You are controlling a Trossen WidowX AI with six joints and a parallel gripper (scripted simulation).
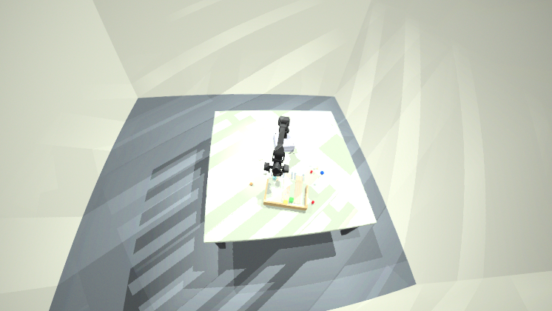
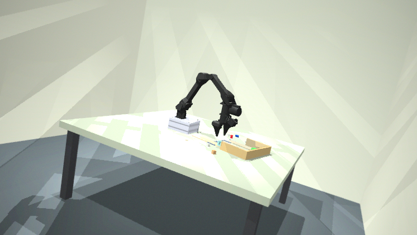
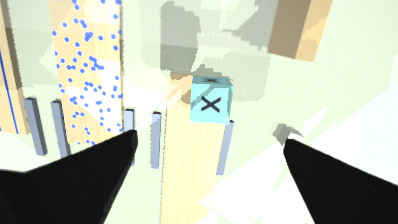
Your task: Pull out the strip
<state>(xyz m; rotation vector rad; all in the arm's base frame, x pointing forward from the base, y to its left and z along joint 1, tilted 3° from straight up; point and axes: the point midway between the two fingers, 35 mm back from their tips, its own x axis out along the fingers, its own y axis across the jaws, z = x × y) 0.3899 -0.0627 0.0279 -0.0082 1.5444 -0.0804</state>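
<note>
Now: the labelled cube 5 cm below my gripper tip and 1 cm ahead of it. From my gripper tip the other things lie so: orange cube: 18 cm to the right, 8 cm ahead, 6 cm below; then blue piece: 41 cm to the left, 7 cm behind, 6 cm below.
</note>
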